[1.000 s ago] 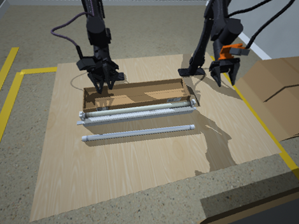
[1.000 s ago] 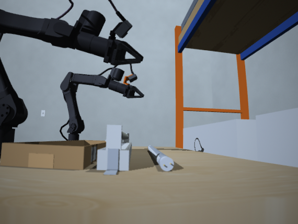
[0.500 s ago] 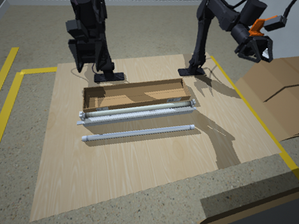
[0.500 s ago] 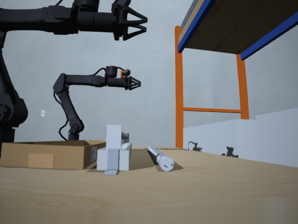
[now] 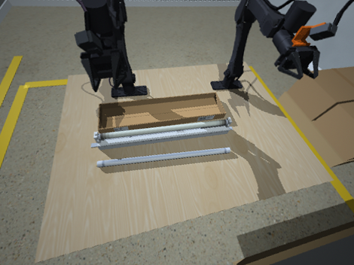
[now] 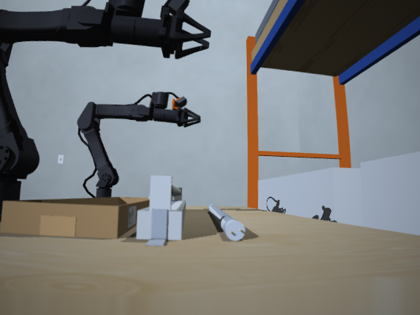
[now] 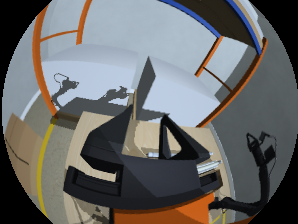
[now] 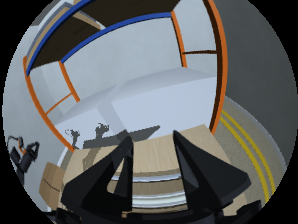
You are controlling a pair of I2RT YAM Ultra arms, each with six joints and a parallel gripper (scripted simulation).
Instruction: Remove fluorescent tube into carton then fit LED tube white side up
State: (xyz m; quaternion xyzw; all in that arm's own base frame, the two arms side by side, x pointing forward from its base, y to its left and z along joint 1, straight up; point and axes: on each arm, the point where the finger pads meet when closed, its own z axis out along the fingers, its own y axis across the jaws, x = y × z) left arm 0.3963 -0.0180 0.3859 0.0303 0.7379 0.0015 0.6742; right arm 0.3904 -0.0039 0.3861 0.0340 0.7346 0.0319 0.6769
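The old fluorescent tube lies 41 cm to the right of my left hand, 32 cm below it and 7 cm behind it. Also, from my left hand: brown carton: 41 cm to the right, 36 cm below, 21 cm behind; then white fixture: 41 cm to the right, 33 cm below, 7 cm behind; then LED tube: 42 cm to the right, 37 cm below, 4 cm ahead.
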